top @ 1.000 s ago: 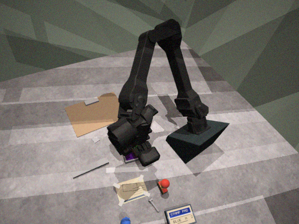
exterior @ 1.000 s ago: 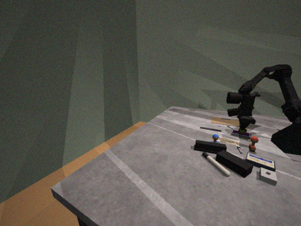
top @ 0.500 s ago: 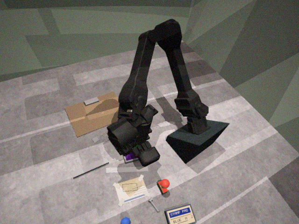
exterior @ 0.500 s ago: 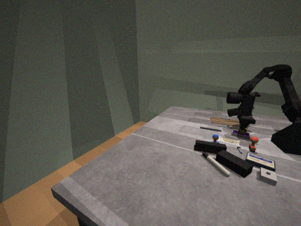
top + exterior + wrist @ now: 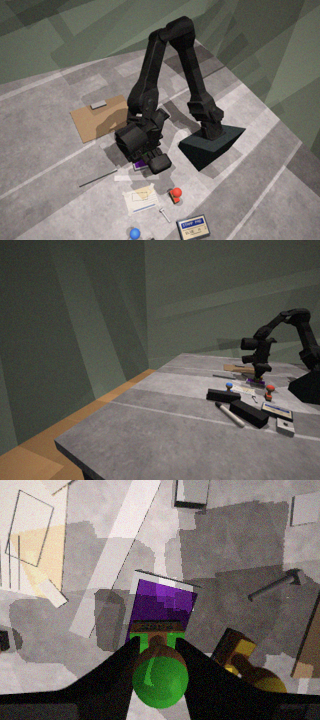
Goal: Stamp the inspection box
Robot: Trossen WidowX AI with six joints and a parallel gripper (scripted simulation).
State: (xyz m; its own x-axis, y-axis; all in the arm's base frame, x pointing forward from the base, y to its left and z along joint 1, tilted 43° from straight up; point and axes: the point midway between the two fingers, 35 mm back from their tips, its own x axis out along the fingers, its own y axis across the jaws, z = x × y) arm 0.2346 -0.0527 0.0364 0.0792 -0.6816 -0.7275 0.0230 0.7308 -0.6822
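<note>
Now: the green stamp right at my gripper tip. From my gripper tip the other things lie so: cream card: 7 cm ahead, 11 cm to the left, 4 cm below; yellow stamp: 3 cm behind, 8 cm to the right, 2 cm below; purple ink pad: 3 cm below.
</note>
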